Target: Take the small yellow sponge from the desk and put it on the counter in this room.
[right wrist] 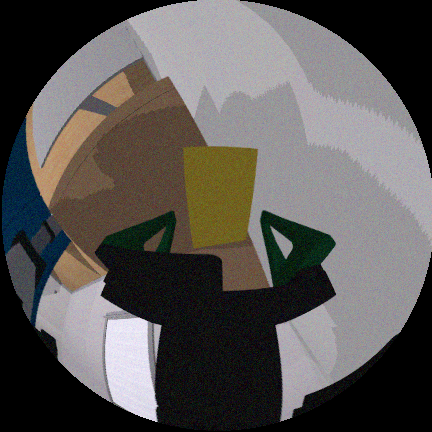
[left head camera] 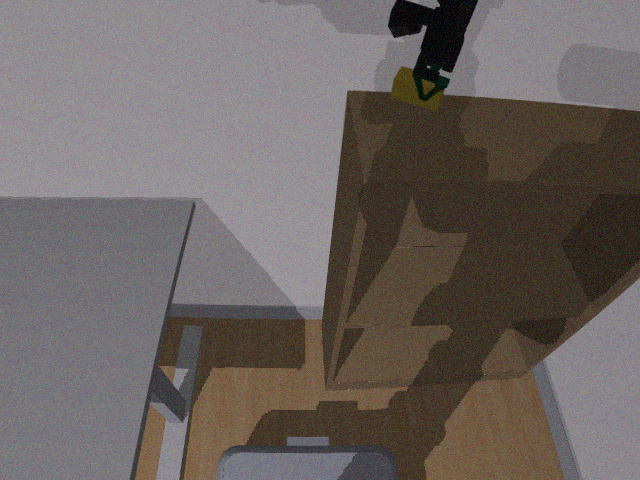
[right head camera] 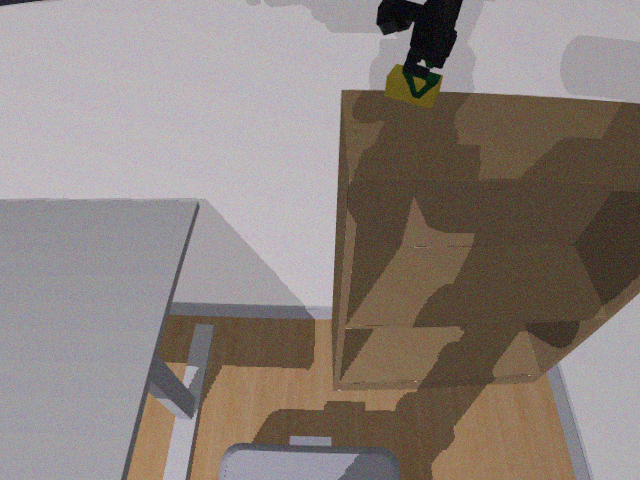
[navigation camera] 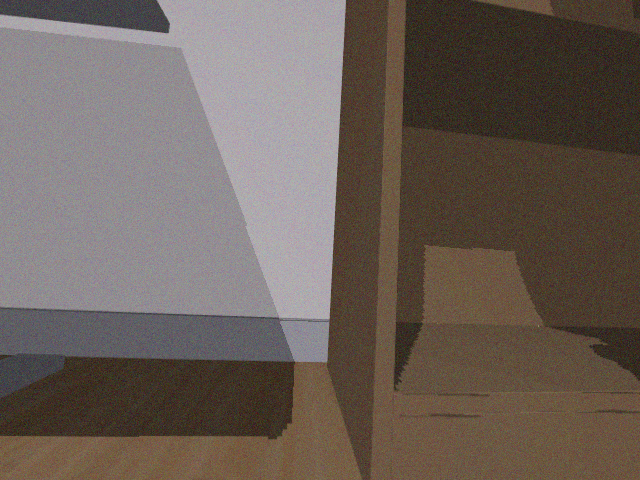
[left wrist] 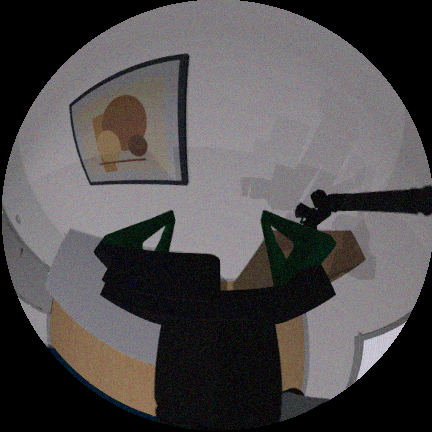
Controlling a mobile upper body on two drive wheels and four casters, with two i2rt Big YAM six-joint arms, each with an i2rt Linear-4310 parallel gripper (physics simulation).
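Places are measured from the left arm's base along level axes (x back, y down, z right), in metres.
Pixels of known places: left gripper, fingertip midpoint: (left wrist: 217, 214); right gripper, fingertip midpoint: (right wrist: 217, 215) (left head camera: 428, 84) (right head camera: 422, 82).
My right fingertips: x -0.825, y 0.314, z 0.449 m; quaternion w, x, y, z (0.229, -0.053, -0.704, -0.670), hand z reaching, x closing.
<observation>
Behind a point stands the place of what it marks.
The small yellow sponge (left head camera: 402, 85) {x -0.818, y 0.315, z 0.393 m} (right head camera: 395, 84) {x -0.818, y 0.318, z 0.393 m} (right wrist: 220, 185) {x -0.840, y 0.305, z 0.417 m} is at the upper edge of the brown shelf unit (left head camera: 342, 248) {x -0.658, y 0.647, z 0.293 m} (right head camera: 522, 124) {x -0.746, y 0.350, z 0.646 m} (right wrist: 150, 140) {x -0.799, y 0.350, z 0.350 m}. What bears its underside is hidden. My right gripper (left head camera: 427, 96) {x -0.825, y 0.314, z 0.449 m} (right head camera: 417, 94) {x -0.825, y 0.314, z 0.449 m} (right wrist: 217, 215) {x -0.825, y 0.314, z 0.449 m} is open, with its green fingers apart on either side of the sponge's near end; in the right wrist view a gap shows between each finger and the sponge. My left gripper (left wrist: 217, 214) {x -0.556, y -0.020, z -0.001 m} is open and empty, in front of the pale wall. I cannot tell which surface is the counter.
A grey table top (left head camera: 82, 310) {x -0.501, y 0.690, z -0.294 m} (right head camera: 77, 310) {x -0.492, y 0.690, z -0.316 m} lies at the left. The brown shelf unit's side panel (navigation camera: 361, 206) {x -0.640, y 1.113, z 0.294 m} stands against the pale wall (navigation camera: 289, 155). A rounded grey object (left head camera: 289, 467) {x -0.258, y 1.150, z 0.172 m} (right head camera: 294, 465) {x -0.261, y 1.150, z 0.182 m} is at the bottom. A framed picture (left wrist: 184, 120) {x -0.867, y -0.086, z -0.113 m} hangs on the wall.
</observation>
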